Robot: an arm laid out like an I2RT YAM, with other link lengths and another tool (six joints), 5 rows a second.
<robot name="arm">
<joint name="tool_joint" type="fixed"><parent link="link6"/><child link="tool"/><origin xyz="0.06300 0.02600 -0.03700" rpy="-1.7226 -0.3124 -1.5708"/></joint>
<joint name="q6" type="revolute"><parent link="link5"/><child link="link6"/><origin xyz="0.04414 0.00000 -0.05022" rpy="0.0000 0.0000 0.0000"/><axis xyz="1 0 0"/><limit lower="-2.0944" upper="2.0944"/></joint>
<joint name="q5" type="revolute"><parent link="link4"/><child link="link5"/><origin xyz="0.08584 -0.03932 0.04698" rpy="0.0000 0.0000 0.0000"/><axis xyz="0 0 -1"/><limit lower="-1.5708" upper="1.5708"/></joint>
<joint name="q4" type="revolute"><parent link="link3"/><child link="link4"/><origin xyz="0.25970 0.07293 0.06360" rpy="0.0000 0.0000 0.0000"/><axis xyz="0 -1 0"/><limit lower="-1.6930" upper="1.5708"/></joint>
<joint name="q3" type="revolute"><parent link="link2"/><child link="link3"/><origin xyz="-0.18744 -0.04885 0.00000" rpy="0.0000 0.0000 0.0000"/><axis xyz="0 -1 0"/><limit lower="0.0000" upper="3.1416"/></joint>
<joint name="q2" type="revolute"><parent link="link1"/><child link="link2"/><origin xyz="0.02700 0.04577 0.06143" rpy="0.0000 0.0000 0.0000"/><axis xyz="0 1 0"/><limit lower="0.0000" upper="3.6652"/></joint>
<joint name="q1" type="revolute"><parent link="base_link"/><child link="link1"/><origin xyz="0.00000 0.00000 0.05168" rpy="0.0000 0.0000 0.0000"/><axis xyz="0 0 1"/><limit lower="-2.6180" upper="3.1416"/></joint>
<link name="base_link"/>
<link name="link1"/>
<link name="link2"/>
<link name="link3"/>
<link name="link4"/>
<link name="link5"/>
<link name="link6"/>
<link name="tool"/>
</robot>
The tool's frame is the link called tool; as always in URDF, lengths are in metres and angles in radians.
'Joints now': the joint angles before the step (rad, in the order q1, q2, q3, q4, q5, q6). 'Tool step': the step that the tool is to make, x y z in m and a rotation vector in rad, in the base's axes. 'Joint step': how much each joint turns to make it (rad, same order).
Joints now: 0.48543 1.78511 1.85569 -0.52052 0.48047 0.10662
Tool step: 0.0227 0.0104 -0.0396 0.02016 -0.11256 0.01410
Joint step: -0.00024 0.00109 -0.22806 0.35767 -0.00024 -0.04229
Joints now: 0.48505 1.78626 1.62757 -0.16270 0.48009 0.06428
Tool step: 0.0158 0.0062 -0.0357 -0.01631 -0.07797 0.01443
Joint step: 0.00005 0.05801 -0.11935 0.26624 0.00006 -0.05950
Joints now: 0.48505 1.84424 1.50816 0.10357 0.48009 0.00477
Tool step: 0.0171 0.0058 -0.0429 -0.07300 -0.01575 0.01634
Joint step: -0.00010 0.13675 0.00052 0.15456 -0.00010 -0.08318
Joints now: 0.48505 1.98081 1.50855 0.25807 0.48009 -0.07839
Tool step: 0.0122 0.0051 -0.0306 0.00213 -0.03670 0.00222
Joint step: -0.00109 0.11155 0.00092 0.15219 -0.00032 -0.01754
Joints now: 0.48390 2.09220 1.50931 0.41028 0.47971 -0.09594
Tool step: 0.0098 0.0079 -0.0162 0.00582 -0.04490 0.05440
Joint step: -0.00450 0.08892 0.02268 0.12040 -0.05601 -0.02669
